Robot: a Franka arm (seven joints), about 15 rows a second.
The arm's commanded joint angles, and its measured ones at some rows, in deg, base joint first. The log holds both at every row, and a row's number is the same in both.
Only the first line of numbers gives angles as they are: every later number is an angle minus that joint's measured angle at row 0.
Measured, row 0:
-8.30 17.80 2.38 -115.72 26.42 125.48 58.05
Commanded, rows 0 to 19:
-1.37 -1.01 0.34 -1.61 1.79 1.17 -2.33
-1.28 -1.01 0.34 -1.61 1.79 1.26 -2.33
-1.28 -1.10 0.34 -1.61 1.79 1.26 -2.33
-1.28 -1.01 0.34 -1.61 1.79 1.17 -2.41
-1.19 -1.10 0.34 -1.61 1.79 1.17 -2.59
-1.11 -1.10 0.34 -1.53 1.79 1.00 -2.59
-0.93 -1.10 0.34 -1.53 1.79 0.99 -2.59
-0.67 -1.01 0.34 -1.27 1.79 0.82 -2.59
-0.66 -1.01 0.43 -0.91 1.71 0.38 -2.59
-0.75 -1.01 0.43 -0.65 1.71 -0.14 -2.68
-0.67 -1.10 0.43 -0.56 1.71 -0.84 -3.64
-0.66 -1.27 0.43 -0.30 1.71 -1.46 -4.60
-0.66 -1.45 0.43 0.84 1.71 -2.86 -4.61
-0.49 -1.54 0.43 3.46 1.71 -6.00 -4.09
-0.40 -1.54 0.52 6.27 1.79 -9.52 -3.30
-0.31 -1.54 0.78 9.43 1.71 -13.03 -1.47
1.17 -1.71 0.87 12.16 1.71 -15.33 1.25
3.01 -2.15 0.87 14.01 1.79 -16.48 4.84
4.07 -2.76 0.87 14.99 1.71 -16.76 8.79
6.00 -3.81 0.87 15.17 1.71 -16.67 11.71
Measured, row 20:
3.06 -2.69 0.86 13.54 0.59 -15.72 6.24
